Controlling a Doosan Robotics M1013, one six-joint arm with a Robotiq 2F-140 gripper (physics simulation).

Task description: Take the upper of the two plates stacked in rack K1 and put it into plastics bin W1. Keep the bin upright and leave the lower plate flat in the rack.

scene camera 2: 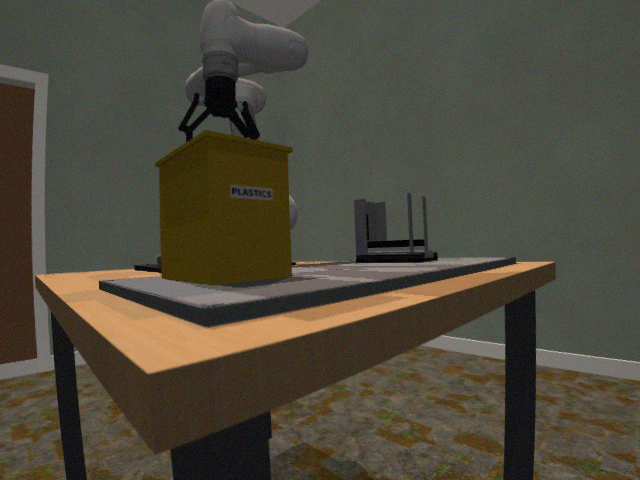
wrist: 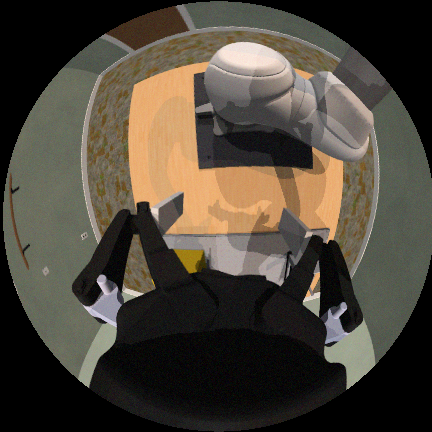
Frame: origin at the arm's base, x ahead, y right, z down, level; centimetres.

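Where they show: gripper, between the fingertips: (wrist: 232,209).
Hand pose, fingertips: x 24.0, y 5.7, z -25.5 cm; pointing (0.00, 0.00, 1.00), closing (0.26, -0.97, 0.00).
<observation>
Things, the pixels of their centre, and the offset from my fingertips. "pt": a spot on its surface instead. Level surfaces: height alone.
- yellow plastics bin W1, middle of its body: (scene camera 2: 220,216) (wrist: 185,282) dx +30.1, dy +19.1, dz +16.5 cm
- Rack K1, middle of its body: (scene camera 2: 395,229) (wrist: 301,275) dx +34.1, dy -23.3, dz +18.3 cm
- dark flat band, a spot on its surface: (scene camera 2: 395,243) pt dx +36.3, dy -19.3, dz +21.5 cm
- grey board, height of its surface: dz +25.5 cm
- wooden table, height of its surface: dz +26.8 cm
The yellow plastics bin W1 (scene camera 2: 248,232) (wrist: 190,260) stands upright, lid-like rim on top; its inside is hidden. Rack K1 (scene camera 2: 360,227) stands to the right in the scene view, with a grey upright panel and two thin posts. A dark flat band (scene camera 2: 395,243) lies level low in the rack; I cannot tell the two plates apart. My gripper (scene camera 2: 221,135) (wrist: 232,209) is open and empty. In the scene view it points down just above or behind the bin's rim, away from the rack, and the fingertips are partly hidden there.
The bin and rack stand on a grey board (scene camera 2: 330,286) (wrist: 230,250) on the wooden table (scene camera 2: 155,346) (wrist: 165,120). The pale arm (scene camera 2: 268,46) (wrist: 250,90) rises from a dark base plate (wrist: 205,150) on the table's other side. Green walls surround the table.
</observation>
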